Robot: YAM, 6 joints.
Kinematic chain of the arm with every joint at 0, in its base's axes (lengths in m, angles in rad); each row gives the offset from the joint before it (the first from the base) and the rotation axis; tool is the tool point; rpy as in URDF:
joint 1: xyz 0 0 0.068 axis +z
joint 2: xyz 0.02 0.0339 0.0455 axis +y
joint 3: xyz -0.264 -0.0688 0 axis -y
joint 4: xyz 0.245 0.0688 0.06 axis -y
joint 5: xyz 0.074 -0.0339 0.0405 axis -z
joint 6: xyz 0.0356 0 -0.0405 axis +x
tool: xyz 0 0 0 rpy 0 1.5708 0
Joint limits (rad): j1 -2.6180..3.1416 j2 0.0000..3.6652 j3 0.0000..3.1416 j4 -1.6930..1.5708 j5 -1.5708..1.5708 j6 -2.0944..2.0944
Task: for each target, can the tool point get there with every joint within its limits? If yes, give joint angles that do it. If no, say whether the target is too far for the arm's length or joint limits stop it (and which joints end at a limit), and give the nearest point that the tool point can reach.
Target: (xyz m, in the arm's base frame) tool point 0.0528 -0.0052 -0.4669
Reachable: no: joint limits stop it (at a limit: joint 2) | nearest point 0.1035 -0.0102 -0.3502 | short by 0.127 m
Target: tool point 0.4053 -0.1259 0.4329
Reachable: yes | joints -0.2288 1.8191 1.7586 0.2623 1.0373 -0.0270
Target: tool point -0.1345 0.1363 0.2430
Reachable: yes | joints 2.4554 1.0496 0.7742 -0.7925 0.6037 0.3862
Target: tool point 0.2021 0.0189 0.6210
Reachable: yes | joints 0.1569 1.4968 2.4395 -0.8427 0.3719 0.6652
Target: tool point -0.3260 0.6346 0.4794
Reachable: no: too far | nearest point -0.2621 0.5101 0.4056 | short by 0.158 m
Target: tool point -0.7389 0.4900 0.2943
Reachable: no: too far | nearest point -0.5273 0.3496 0.2413 | short by 0.259 m
